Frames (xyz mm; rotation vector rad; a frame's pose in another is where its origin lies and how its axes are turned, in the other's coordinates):
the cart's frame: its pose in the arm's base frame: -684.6 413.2 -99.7 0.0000 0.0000 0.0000
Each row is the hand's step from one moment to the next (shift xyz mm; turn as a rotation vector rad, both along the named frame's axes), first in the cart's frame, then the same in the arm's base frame.
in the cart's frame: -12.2 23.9 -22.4 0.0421 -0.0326 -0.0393
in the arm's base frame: -12.2 23.9 -22.4 0.0421 -0.0326 -0.0393
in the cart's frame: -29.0 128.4 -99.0 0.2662 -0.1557 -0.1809
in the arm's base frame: -29.0 128.4 -99.0 0.2662 -0.1557 -0.1809
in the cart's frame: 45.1 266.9 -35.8 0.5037 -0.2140 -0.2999
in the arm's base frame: 45.1 266.9 -35.8 0.5037 -0.2140 -0.2999
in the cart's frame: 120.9 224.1 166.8 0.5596 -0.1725 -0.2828
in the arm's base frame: 120.9 224.1 166.8 0.5596 -0.1725 -0.2828
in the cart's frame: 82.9 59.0 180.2 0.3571 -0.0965 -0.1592
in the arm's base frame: 82.9 59.0 180.2 0.3571 -0.0965 -0.1592
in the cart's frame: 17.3 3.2 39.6 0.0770 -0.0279 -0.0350
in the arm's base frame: 17.3 3.2 39.6 0.0770 -0.0279 -0.0350
